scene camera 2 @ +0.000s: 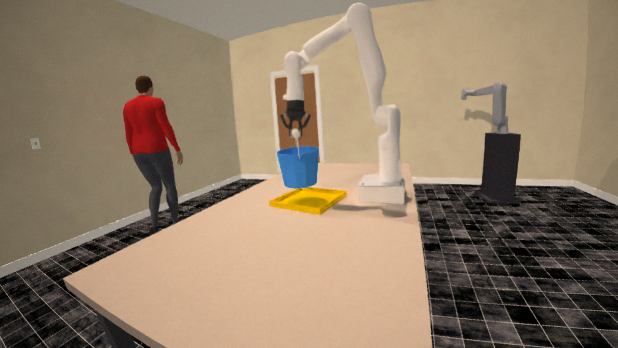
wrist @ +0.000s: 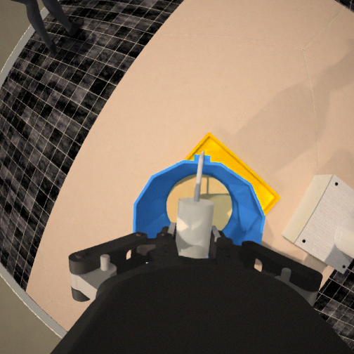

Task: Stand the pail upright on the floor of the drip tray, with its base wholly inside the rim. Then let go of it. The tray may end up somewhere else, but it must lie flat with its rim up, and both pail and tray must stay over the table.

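Places are measured from the arm's base along level axes (x right, y ahead, z up), in metres.
Where they show: arm's base at its link origin: (scene camera 2: 389, 179).
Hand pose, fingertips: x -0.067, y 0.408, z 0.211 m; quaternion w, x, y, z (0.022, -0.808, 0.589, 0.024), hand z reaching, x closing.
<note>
Things, the pixels of their top centre, and the offset from my fingertips. "spot": a spot on its surface instead. Level surfaces: height alone.
- blue pail at a spot on its surface: (scene camera 2: 299, 170) spot: dx -0.083, dy -0.028, dz -0.129 m
- yellow drip tray at its top centre: (scene camera 2: 309, 195) dx +0.013, dy -0.039, dz -0.270 m
- table at its surface level: dz -0.294 m
The blue pail (scene camera 2: 299, 170) (wrist: 150, 212) hangs upright by its handle, with its open top facing up. My gripper (scene camera 2: 296, 133) (wrist: 191, 232) is shut on the white grip of the pail's handle (wrist: 195, 220). The yellow drip tray (scene camera 2: 295, 208) (wrist: 222, 152) lies flat on the table with its rim up. In the scene view the pail's base is above the tray, with a gap between them, and a round shadow falls on the tray's floor. In the wrist view the pail hides much of the tray; one corner and the side to its right show.
The table (scene camera 2: 260, 270) (wrist: 150, 90) extends around the tray. My arm's white base (scene camera 2: 381, 190) (wrist: 320, 222) stands right of the tray. A person in a red top (scene camera 2: 147, 125) stands beyond the table's left side. Another arm on a dark pedestal (scene camera 2: 501, 162) stands off to the right.
</note>
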